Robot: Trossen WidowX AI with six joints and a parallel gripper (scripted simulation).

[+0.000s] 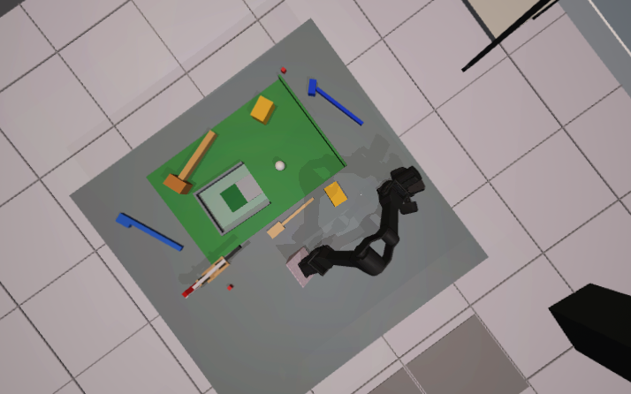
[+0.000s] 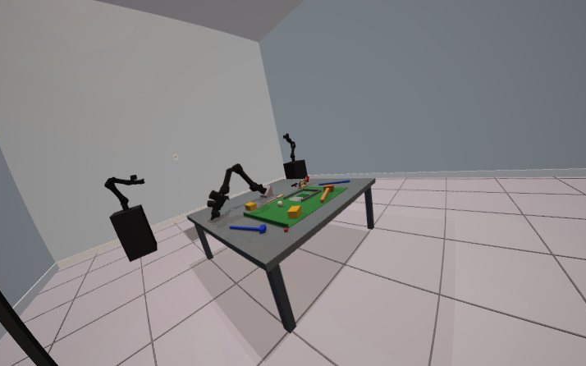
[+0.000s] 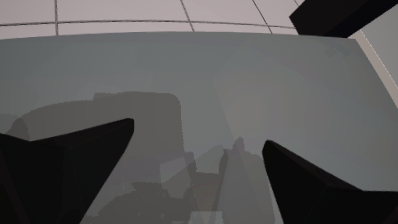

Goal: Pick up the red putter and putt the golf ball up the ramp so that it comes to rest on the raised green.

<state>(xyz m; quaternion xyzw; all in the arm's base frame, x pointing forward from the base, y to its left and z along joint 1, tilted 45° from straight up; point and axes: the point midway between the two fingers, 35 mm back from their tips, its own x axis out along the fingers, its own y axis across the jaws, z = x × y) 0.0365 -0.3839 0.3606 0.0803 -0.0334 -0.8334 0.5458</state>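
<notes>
My gripper tip is 400 mm short of the white golf ball, 420 mm to the right of it and 10 mm below it. The rest, counted from my gripper tip: tan rod 180 mm ahead, 520 mm to the left, 10 mm below.
</notes>
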